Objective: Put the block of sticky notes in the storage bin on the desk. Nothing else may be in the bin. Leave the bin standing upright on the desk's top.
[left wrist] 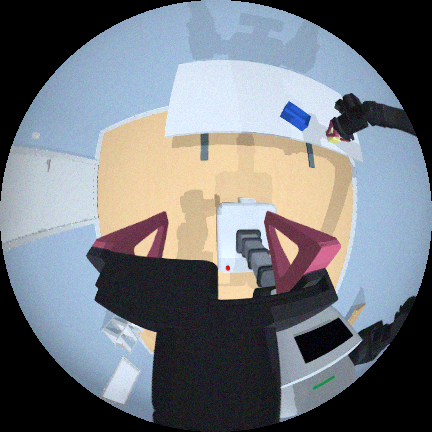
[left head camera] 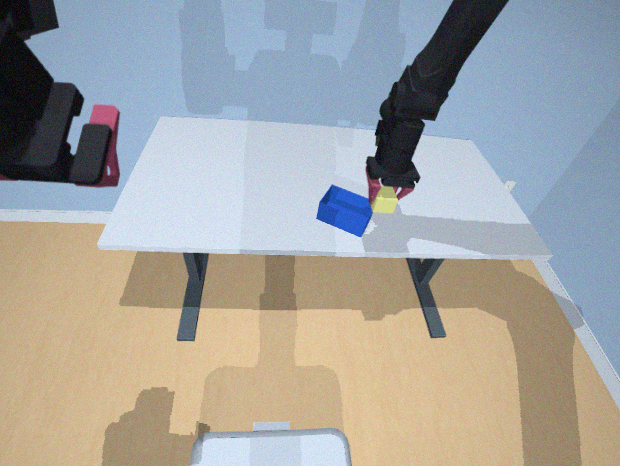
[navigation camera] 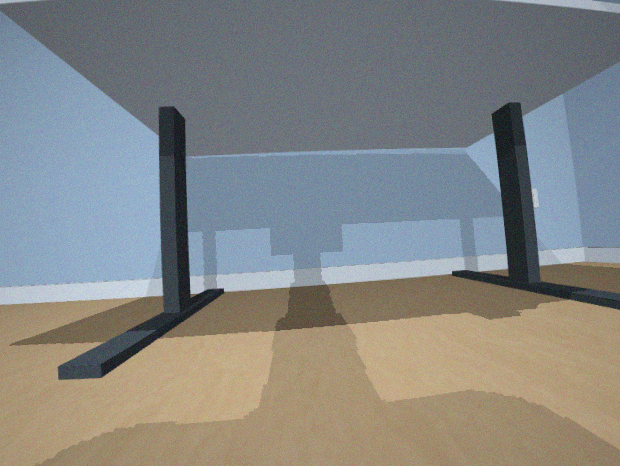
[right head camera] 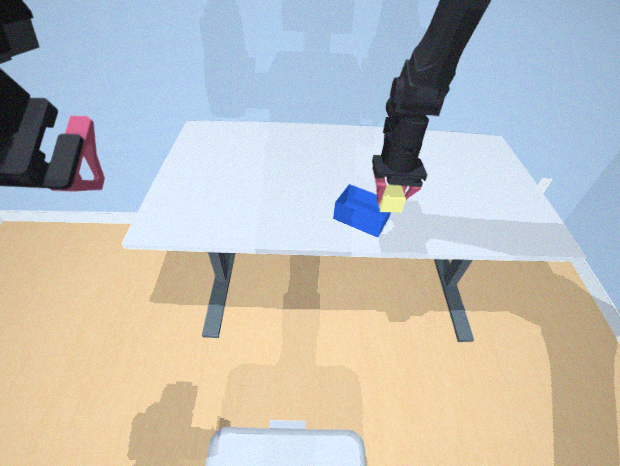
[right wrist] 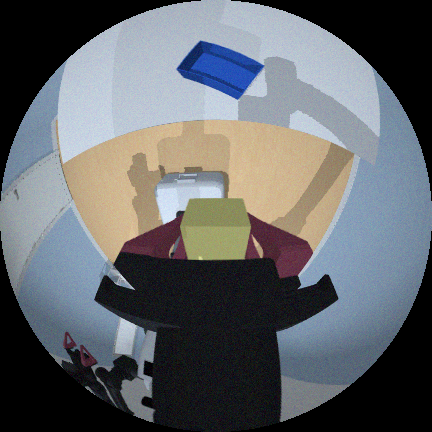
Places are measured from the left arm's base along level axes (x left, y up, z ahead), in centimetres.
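Pixels of known places: left gripper, fingertip midpoint: (left wrist: 215,216) (left head camera: 67,177) (right head camera: 59,181); right gripper, fingertip midpoint: (left wrist: 329,136) (left head camera: 380,203) (right head camera: 388,203) (right wrist: 215,216); left arm's base, link origin: (right wrist: 122,370).
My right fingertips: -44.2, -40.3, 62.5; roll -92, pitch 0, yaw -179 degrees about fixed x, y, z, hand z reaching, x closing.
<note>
Ahead of a thing's pixels: the offset from my right fingertips to its top centre, as dx, dy, dz. "spot": to the spot under its first point. Level surfaces: height alone.
The blue storage bin @[-0.9, -21.2, +24.1] (left head camera: 343,215) (right head camera: 359,215) (left wrist: 295,116) (right wrist: 220,70) stands upright and open-topped on the white desk @[dy -28.7] (left head camera: 200,190) (right head camera: 225,190) (left wrist: 215,95) (right wrist: 90,100). No object shows inside it in the right wrist view. My right gripper (left head camera: 385,196) (right head camera: 394,196) (right wrist: 215,216) is shut on the yellow block of sticky notes @[+0.0, +3.6, -0.5] (left head camera: 384,203) (right head camera: 392,202) (left wrist: 334,140) (right wrist: 216,240). It holds the block above desk height, at the bin's right end in both head views. My left gripper (left wrist: 215,216) is open with nothing between its fingers, far left of the desk in the head views.
Two dark desk legs (left head camera: 188,305) @[spot: +59.1, -65.9, +43.9] (navigation camera: 172,210) stand under the desk, with feet on the floor. The robot's pale base (left head camera: 273,448) (right head camera: 288,447) (right wrist: 190,192) is in front of the desk. A blue wall (left head camera: 150,60) rises behind it. A door (left wrist: 45,190) shows at the left in the left wrist view.
</note>
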